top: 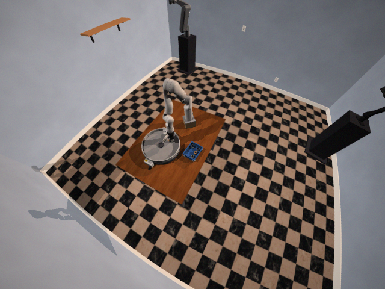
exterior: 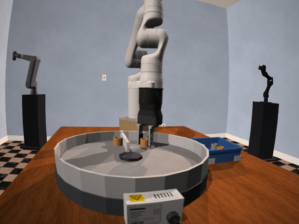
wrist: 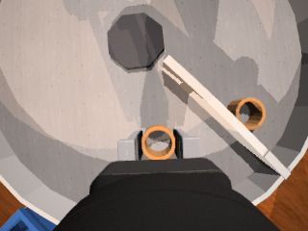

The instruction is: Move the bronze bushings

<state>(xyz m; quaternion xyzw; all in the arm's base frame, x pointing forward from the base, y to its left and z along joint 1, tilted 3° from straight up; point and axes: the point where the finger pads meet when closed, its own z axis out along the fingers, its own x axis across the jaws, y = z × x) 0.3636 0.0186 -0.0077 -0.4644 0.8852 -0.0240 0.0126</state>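
Now: hand 7 cm past the blue crate, 27 cm to the right of it and 6 cm above it. Round my hand: grey disc (10 cm ahead, 5 cm to the right, 3 cm below).
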